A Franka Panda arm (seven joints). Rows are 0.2 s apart.
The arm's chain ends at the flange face. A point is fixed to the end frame.
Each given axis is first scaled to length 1.
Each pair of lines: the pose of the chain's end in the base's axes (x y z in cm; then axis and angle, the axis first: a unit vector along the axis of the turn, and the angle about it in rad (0 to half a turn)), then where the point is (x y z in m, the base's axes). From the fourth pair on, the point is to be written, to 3 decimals.
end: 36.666 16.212 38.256 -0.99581 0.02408 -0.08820 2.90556
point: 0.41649 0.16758 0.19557
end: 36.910 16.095 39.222 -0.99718 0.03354 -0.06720 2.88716
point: 0.41090 0.16974 0.20339
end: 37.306 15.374 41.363 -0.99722 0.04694 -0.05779 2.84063
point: 0.41131 0.17092 0.22463
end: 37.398 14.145 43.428 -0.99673 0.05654 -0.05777 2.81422
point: 0.412 0.163 0.246
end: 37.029 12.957 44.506 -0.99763 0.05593 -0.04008 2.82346
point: 0.402 0.150 0.255
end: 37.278 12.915 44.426 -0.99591 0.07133 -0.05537 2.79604
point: 0.410 0.154 0.256
